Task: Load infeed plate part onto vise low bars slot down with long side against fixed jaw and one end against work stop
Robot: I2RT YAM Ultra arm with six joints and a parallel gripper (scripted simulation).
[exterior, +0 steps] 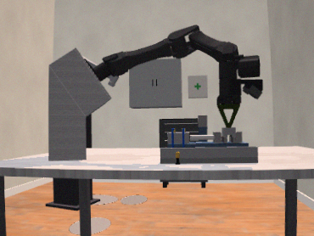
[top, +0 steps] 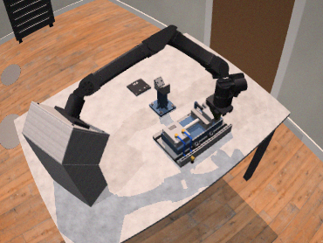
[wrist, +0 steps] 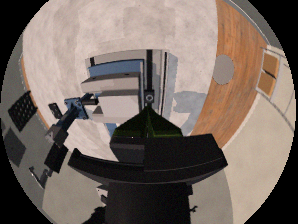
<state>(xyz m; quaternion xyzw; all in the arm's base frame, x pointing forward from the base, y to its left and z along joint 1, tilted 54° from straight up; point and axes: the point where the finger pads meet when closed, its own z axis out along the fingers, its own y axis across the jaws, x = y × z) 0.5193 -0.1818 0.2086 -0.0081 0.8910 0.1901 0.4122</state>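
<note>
Right now the grey part is 1 cm behind my hand, 4 cm to the left of it and 3 cm below it. Also, from my hand: fixed jaw (2 cm ahead, 7 cm to the left, 4 cm below); moving jaw (5 cm behind, 5 cm to the left, 4 cm below); air cylinder rod (10 cm behind, 4 cm to the left, 4 cm below).
</note>
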